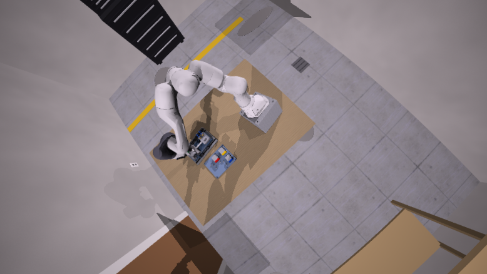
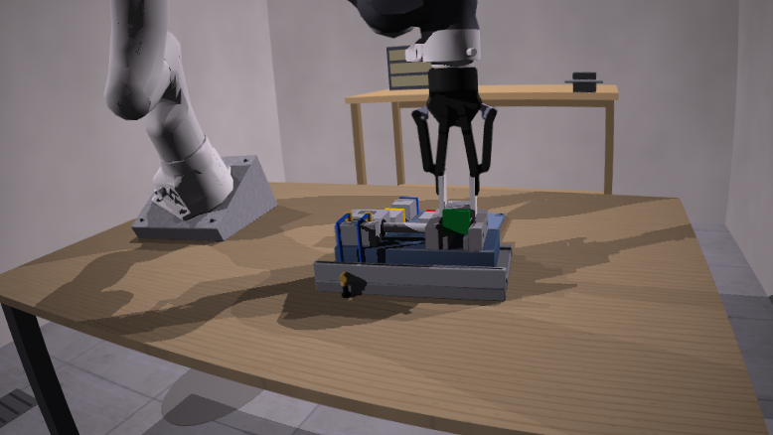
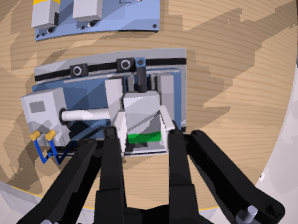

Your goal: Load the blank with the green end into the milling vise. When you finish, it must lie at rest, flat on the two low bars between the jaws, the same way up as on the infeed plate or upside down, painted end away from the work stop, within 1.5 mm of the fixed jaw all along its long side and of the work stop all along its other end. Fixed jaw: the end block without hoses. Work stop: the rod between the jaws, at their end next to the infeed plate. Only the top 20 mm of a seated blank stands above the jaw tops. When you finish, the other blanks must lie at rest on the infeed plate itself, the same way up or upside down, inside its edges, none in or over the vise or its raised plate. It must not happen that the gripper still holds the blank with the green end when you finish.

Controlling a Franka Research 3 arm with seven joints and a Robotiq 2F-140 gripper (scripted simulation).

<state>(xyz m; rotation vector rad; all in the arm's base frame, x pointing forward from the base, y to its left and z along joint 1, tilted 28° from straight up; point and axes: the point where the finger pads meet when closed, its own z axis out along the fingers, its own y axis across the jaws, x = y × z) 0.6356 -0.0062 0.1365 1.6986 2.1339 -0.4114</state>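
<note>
Now: hand 40 mm above the green-ended blank. Round my hand: work stop rod: 10 mm behind, 50 mm to the left, 40 mm below; then fixed jaw: 30 mm ahead, 10 mm to the left, 60 mm below; then milling vise: 70 mm behind, 10 mm to the right, 90 mm below.
</note>
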